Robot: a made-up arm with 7 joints.
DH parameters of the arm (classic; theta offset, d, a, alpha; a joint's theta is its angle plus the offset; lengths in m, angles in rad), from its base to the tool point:
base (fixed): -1.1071 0 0.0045 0
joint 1: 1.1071 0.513 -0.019 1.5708
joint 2: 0 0.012 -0.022 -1.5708
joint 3: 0 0.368 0.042 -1.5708
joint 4: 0 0.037 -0.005 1.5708
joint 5: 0 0.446 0.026 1.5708
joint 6: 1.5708 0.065 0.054 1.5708
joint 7: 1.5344 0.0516 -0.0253 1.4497
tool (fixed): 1.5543 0.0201 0 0
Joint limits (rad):
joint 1: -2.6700..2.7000
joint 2: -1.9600..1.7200
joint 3: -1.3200..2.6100
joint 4: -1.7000..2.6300
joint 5: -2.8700..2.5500
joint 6: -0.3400..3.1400
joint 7: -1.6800..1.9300
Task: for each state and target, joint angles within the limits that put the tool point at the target. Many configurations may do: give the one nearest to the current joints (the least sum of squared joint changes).
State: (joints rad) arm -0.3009 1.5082 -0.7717 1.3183 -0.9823 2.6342 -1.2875
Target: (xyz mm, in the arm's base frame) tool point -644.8 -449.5 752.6
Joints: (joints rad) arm 0.2449 1.5154 -0.9894 0.8186 -0.9613 2.2985 -1.4012
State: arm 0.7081 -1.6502 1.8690 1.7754 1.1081 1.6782 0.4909
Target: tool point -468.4 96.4 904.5
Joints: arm 1.5283 -1.0074 2.1074 1.6797 1.1105 1.4199 0.4900
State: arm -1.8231 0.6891 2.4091 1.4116 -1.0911 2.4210 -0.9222
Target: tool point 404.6 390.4 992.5
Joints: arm -1.8520 0.2085 2.3034 1.2363 -1.0664 2.4788 -0.9093
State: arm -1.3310 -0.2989 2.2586 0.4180 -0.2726 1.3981 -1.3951
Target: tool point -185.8 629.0 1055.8
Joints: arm -0.9691 0.4216 2.5486 0.7503 -0.2491 1.3767 -1.3868
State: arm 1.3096 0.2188 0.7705 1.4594 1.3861 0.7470 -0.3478
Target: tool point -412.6 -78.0 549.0
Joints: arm 1.8605 0.2723 1.2129 2.2339 1.3793 0.6635 -0.4139
